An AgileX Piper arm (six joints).
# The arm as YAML. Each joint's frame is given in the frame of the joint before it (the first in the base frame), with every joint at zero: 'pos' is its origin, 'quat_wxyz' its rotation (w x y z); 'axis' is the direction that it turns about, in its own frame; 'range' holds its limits. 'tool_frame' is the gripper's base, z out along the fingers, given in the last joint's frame.
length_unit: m
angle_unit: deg
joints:
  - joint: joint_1
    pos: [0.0, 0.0, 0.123]
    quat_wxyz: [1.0, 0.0, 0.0, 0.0]
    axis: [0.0, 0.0, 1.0]
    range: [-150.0, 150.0]
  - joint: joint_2
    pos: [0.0, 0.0, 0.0]
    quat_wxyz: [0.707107, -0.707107, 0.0, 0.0]
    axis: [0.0, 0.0, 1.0]
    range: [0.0, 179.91]
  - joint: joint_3
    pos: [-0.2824, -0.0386, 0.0]
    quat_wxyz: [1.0, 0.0, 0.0, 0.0]
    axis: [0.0, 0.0, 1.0]
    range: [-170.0, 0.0]
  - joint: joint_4
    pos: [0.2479, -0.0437, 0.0]
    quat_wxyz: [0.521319, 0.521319, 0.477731, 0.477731]
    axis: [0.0, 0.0, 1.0]
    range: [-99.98, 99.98]
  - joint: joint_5
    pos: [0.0, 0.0, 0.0]
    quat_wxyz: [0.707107, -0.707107, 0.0, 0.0]
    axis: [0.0, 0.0, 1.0]
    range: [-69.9, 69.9]
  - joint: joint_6
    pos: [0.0, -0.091, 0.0]
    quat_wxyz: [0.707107, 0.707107, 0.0, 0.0]
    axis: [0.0, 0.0, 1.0]
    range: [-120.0, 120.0]
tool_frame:
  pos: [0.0, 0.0, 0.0]
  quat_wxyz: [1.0, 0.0, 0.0, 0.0]
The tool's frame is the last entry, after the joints.
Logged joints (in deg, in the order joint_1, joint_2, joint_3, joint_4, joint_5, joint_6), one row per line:
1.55, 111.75, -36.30, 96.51, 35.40, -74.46
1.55, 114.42, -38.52, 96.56, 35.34, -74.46
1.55, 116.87, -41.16, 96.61, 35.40, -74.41
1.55, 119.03, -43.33, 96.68, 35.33, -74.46
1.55, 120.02, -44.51, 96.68, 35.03, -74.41
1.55, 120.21, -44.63, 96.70, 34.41, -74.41
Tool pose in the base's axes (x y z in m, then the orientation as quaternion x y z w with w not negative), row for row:
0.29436, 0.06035, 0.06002, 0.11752, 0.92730, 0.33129, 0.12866
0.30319, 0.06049, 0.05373, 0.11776, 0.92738, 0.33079, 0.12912
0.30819, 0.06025, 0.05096, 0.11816, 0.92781, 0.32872, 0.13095
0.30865, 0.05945, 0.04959, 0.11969, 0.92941, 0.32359, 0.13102
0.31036, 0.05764, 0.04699, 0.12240, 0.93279, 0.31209, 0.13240
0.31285, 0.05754, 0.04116, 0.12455, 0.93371, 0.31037, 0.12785
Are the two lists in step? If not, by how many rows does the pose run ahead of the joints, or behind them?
The pose runs 2 rows ahead of the joints: the pose in row i belongs to the joints in row i + 2.
